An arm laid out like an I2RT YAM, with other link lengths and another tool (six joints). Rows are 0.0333 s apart.
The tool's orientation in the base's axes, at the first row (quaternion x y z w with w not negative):
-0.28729 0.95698 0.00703 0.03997
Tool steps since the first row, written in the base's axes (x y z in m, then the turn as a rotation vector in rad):
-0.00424 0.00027 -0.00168 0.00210 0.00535 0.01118
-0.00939 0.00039 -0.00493 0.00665 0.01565 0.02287
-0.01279 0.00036 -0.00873 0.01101 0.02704 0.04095
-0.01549 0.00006 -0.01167 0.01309 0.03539 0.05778
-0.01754 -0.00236 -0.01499 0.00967 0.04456 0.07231
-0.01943 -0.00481 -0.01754 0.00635 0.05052 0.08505
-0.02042 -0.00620 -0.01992 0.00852 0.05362 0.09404
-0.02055 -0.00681 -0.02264 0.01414 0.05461 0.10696
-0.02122 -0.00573 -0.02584 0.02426 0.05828 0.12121
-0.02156 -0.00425 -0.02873 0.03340 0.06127 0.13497
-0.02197 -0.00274 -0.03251 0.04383 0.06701 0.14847
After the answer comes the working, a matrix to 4 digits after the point.
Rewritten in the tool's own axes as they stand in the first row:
0.00351 0.00258 0.00138 -0.00559 0.00320 -0.01080
0.00799 0.00554 0.00425 -0.01597 0.00919 -0.02174
0.01114 0.00742 0.00779 -0.02731 0.01612 -0.03903
0.01379 0.00869 0.01051 -0.03498 0.02179 -0.05535
0.01709 0.00783 0.01358 -0.03834 0.03119 -0.06975
0.02022 0.00685 0.01590 -0.03988 0.03787 -0.08247
0.02199 0.00625 0.01815 -0.04411 0.03918 -0.09116
0.02266 0.00584 0.02083 -0.05037 0.03679 -0.10359
0.02288 0.00714 0.02401 -0.06195 0.03415 -0.11693
0.02258 0.00859 0.02692 -0.07231 0.03148 -0.12987
0.02240 0.01011 0.03071 -0.08522 0.03040 -0.14236

The tool's axes in the first row as the columns of a matrix, in the base's axes (rounded; the answer above uses it unrounded):
-0.8317 -0.5504 0.0725
-0.5493 0.8348 0.0364
-0.0805 -0.0095 -0.9967

